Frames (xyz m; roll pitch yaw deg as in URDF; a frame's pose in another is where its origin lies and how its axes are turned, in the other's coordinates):
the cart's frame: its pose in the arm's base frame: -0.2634 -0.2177 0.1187 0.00 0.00 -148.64
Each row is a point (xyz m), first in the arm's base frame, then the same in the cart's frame.
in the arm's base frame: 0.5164 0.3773 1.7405
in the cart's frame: -0.9755 -0.1023 1.6218
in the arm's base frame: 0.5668 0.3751 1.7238
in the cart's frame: -1.0174 -0.0742 1.6051
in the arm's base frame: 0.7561 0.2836 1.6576
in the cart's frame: -1.1314 0.1025 1.5389
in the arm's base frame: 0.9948 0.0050 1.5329
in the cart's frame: -1.1903 0.4646 1.4142
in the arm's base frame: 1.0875 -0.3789 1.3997
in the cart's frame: -1.0697 0.8407 1.2810
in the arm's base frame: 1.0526 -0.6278 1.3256
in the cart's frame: -0.9103 1.0351 1.2069
